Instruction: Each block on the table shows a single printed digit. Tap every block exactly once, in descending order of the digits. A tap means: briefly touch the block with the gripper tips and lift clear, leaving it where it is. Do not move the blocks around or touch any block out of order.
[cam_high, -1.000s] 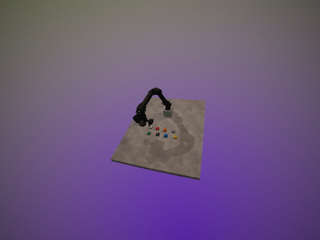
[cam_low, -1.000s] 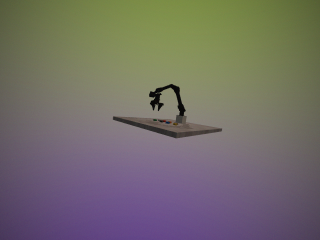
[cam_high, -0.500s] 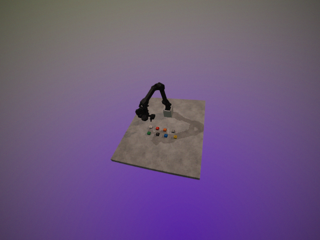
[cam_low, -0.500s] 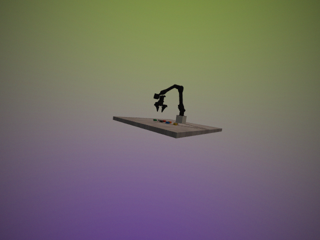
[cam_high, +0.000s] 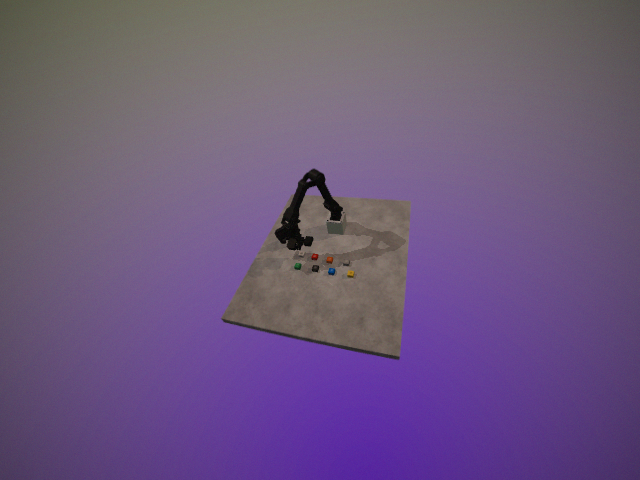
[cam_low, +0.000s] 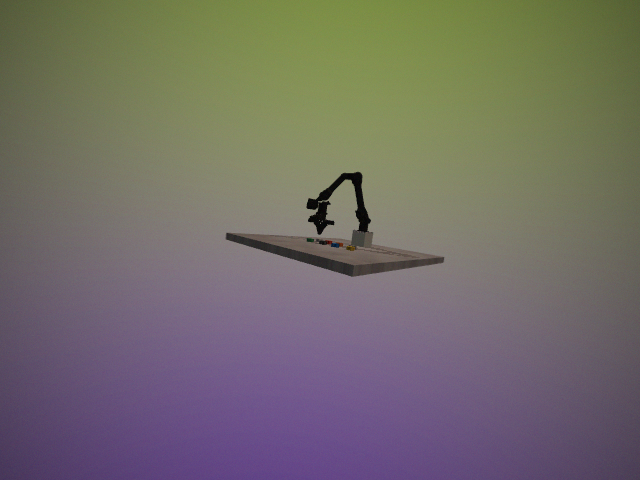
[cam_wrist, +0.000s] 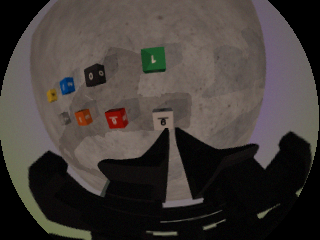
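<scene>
The white block is 1 cm to the left of my gripper tip and 4 cm below it. The rest, counted from my gripper tip: red block: 1 cm ahead, 9 cm to the left, 4 cm below; green block: 9 cm ahead, 2 cm to the left, 4 cm below; black block: 9 cm ahead, 12 cm to the left, 4 cm below.
</scene>
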